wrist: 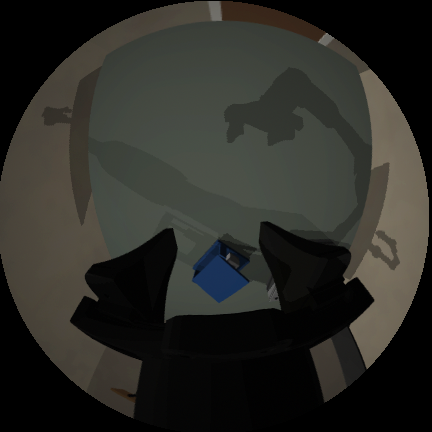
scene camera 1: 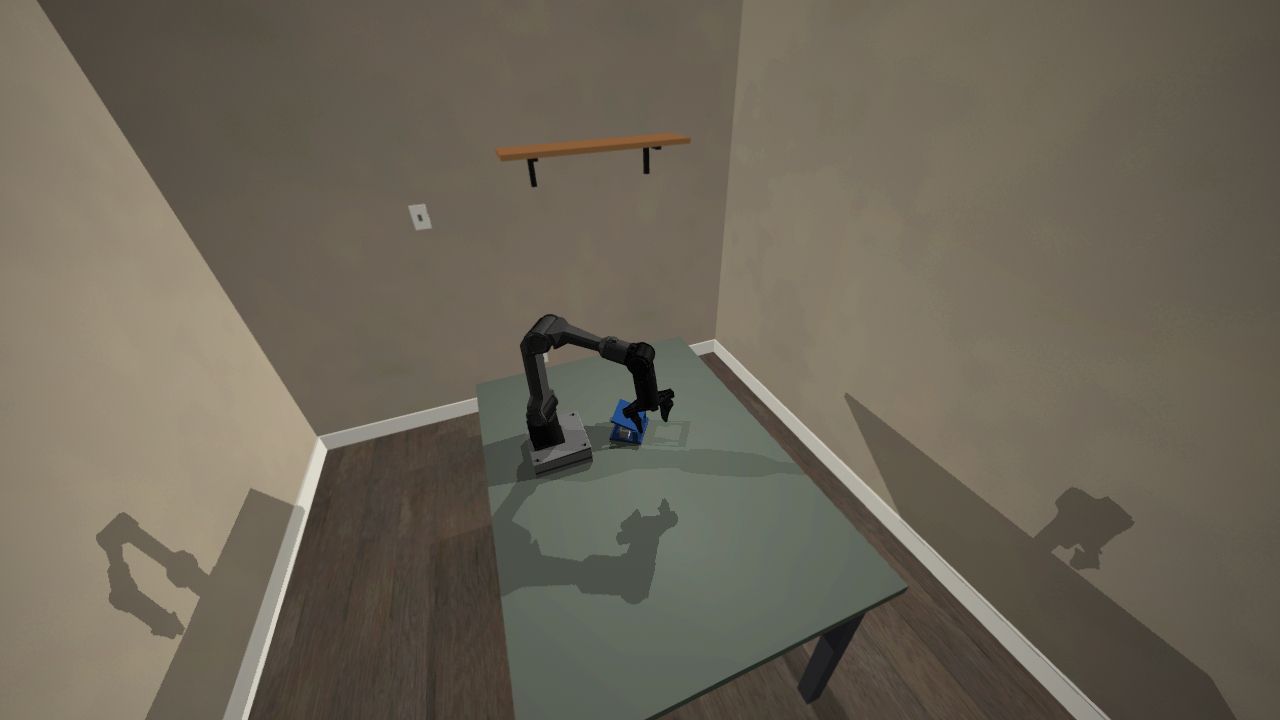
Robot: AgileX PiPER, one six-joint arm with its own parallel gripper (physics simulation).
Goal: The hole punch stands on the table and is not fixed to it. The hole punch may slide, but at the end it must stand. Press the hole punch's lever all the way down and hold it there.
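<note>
The blue hole punch (scene camera 1: 628, 437) (wrist: 220, 280) stands upright on the table (scene camera 1: 716, 528) (wrist: 175, 105), beside the arm's base. Its flat blue lever (scene camera 1: 624, 412) (wrist: 220, 282) is raised at a slant, with an open gap and a grey metal part showing beneath it. My gripper (scene camera 1: 652, 425) (wrist: 217, 235) is open with nothing held between its fingers. In the scene view one finger overlaps the hole punch's right side and the other is farther right. In the wrist view the punch shows between the fingers. Whether a finger touches it cannot be told.
The arm's grey base plate (scene camera 1: 562, 458) stands close to the left of the hole punch in the scene view. A faint rectangular outline lies on the table to the punch's right. A wooden shelf (scene camera 1: 595, 146) is on the back wall, far above the table.
</note>
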